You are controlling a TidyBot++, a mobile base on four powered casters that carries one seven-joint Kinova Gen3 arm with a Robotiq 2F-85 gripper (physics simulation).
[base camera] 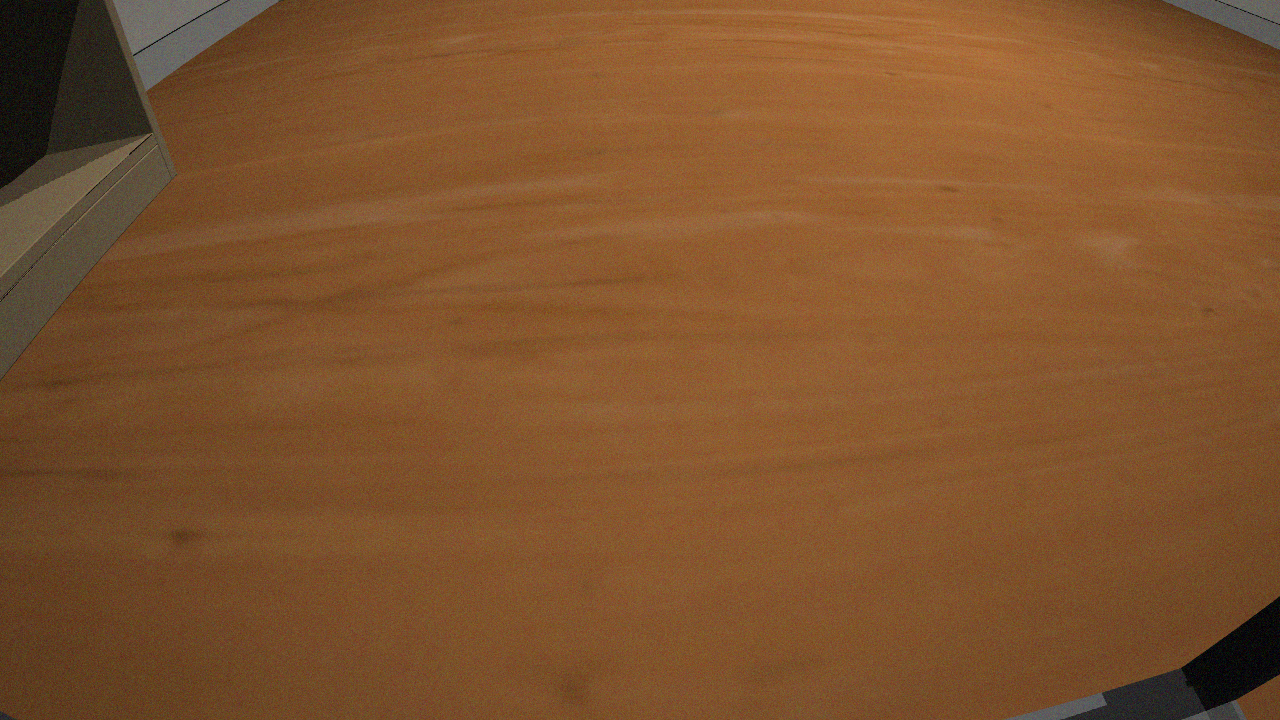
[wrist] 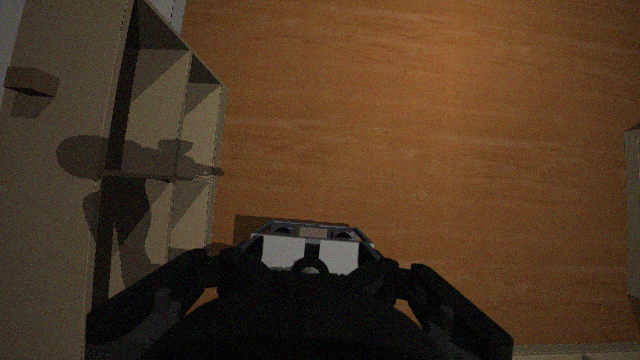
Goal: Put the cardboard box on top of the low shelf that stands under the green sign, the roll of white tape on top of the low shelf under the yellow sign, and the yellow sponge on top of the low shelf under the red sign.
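Places are measured from the arm's base along level axes (x ahead, y left, z up), in metres.
Pixels of known places: gripper, fingertip midpoint: [wrist: 310,249].
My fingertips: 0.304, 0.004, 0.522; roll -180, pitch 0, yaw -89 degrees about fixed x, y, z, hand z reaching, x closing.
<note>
Behind a point stands the place of what it marks, as x, y, z.
A small brown box [wrist: 31,81] @(0.578, 0.813, 0.263), which looks like the cardboard box, sits on top of a low tan shelf [wrist: 50,210] @(0.222, 0.769, 0.213) at the left of the wrist view. The front corner of a tan shelf [base camera: 85,246] @(0.714, 0.639, -0.368) shows at the left edge of the base camera view. My gripper [wrist: 310,249] @(0.304, 0.004, 0.523) is open and empty, at the bottom of the wrist view, to the right of that shelf and well apart from the box. The white tape, the yellow sponge and the coloured signs do not show in either view.
The wooden floor [base camera: 680,376] @(0.464, -0.050, -0.397) [wrist: 425,125] @(0.833, -0.680, -0.397) lies to the right of the shelf. Another tan shelf piece [wrist: 634,215] @(0.353, -2.322, -0.364) shows at the right edge of the wrist view, and a tan edge [wrist: 575,351] @(-0.593, -1.829, -0.339) at its bottom right. Shadows of the arm fall across the left shelf.
</note>
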